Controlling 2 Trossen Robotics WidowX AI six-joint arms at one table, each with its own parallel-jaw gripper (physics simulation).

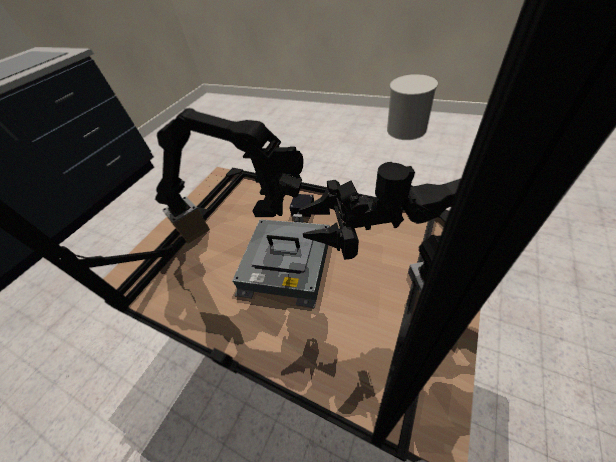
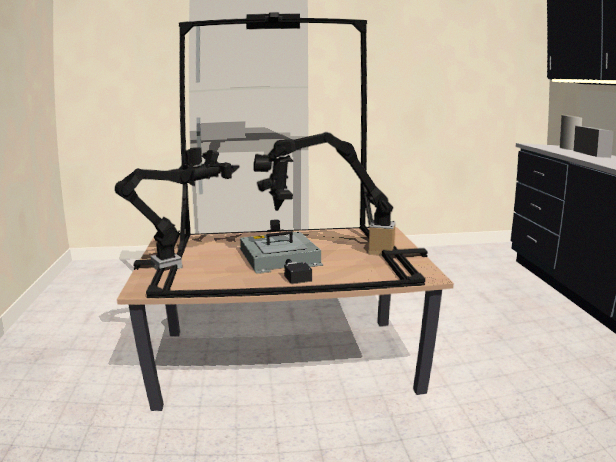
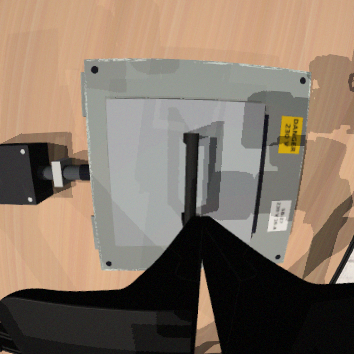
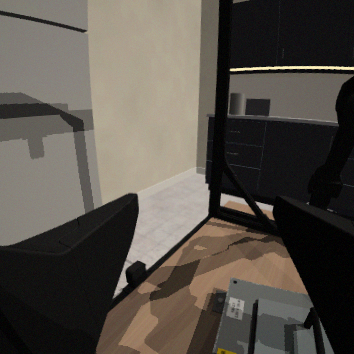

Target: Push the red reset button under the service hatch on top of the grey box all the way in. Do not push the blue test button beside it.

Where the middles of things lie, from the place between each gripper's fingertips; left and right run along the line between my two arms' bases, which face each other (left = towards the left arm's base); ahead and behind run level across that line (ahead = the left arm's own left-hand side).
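Labels:
From my right hand, the service hatch (image 1: 284, 247) is 140 mm ahead, 160 mm to the left and 290 mm below.
With my left hand, the service hatch is 10 mm behind it, 10 mm to the left of it and 120 mm below it. By its middle, the service hatch is nearer to my left hand than to my right hand.

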